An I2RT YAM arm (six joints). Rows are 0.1 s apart.
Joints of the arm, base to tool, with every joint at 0 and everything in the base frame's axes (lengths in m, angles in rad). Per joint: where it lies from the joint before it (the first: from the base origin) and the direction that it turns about. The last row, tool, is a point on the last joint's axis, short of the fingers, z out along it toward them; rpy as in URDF.
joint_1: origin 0 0 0.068 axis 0 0 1
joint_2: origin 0.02 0.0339 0.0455 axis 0 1 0
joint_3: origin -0.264 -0.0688 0 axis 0 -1 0
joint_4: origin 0.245 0.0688 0.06 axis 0 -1 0
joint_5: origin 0.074 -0.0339 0.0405 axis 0 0 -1
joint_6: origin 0.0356 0 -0.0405 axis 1 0 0
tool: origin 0 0 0 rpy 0 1.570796 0
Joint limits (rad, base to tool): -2.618..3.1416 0..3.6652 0..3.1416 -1.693..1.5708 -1.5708..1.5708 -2.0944..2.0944
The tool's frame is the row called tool.
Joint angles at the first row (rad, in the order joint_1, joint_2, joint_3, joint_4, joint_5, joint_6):
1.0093 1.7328 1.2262 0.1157 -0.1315 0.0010
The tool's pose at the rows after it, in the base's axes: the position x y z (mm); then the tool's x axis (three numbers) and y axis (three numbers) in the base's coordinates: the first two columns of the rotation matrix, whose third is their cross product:
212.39, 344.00, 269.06, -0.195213, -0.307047, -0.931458, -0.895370, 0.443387, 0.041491
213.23, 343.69, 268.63, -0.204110, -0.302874, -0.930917, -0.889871, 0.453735, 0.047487
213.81, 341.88, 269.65, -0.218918, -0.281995, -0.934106, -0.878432, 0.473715, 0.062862
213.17, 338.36, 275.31, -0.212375, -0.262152, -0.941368, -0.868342, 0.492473, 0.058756
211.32, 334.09, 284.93, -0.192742, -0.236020, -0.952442, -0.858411, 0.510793, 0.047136
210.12, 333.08, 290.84, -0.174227, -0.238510, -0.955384, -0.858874, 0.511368, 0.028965
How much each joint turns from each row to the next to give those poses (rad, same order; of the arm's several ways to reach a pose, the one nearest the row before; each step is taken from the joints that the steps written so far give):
-0.0014 -0.0143 -0.0117 0.0160 0.0204 0.0003
-0.0015 0.0011 -0.0003 0.0010 0.0073 0.0092
-0.0024 -0.0063 -0.0080 0.0139 0.0141 0.0229
-0.0015 -0.0188 -0.0072 0.0094 0.0207 0.0046
0.0003 -0.0272 -0.0052 0.0114 0.0251 -0.0024
0.0019 -0.0109 0.0089 -0.0122 0.0076 -0.0165

